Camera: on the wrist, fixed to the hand. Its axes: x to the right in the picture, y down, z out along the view.
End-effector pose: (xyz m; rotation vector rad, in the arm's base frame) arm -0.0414 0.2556 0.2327 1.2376 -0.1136 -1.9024
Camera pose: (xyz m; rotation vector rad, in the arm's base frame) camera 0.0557 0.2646 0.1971 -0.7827 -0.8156 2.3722
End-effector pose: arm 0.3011 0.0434 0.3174 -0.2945 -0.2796 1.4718
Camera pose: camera 0.3044 0.0476 0.2138 0.1018 -0.5418 -0.1112
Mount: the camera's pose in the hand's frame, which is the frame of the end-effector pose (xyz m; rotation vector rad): 0.0039 0.0347 -0.0977 -0.0464 -0.2189 -1.6178
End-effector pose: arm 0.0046 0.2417 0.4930 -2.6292 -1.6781 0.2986
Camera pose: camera 0.0534 0.2397 0.5845 -0.5606 -3.0588 0.4178
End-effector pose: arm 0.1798 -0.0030 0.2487 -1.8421 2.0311 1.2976
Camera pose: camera 0.1926 -0.0717 0.3254 -2.1705 0.0149 0.8268
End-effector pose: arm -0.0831 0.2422 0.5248 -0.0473 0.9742 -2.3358
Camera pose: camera -0.0930 0.2831 0.4300 0.9371 -0.5767 2.0552
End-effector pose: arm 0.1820 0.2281 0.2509 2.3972 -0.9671 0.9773
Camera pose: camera 0.1140 0.2569 0.3238 2.2173 0.9116 0.0304
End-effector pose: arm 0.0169 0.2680 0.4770 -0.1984 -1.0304 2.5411
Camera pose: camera 0.0294 0.3093 0.3827 0.6586 -0.7442 1.0472
